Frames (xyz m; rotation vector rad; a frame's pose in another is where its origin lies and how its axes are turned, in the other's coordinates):
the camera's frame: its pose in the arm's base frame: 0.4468 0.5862 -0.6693 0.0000 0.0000 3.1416
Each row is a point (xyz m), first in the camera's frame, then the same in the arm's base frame.
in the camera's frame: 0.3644 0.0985 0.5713
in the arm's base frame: 0.0824 0.4877 -0.0980
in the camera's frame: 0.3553 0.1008 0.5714
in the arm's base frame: 0.0915 0.4854 -0.0979
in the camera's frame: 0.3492 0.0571 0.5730
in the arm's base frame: 0.0976 0.5291 -0.0963
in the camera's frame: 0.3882 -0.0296 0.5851
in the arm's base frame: 0.0586 0.6158 -0.0842
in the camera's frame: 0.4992 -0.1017 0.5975
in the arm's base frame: -0.0524 0.6879 -0.0718
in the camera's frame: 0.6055 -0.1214 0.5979
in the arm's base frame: -0.1587 0.7076 -0.0714
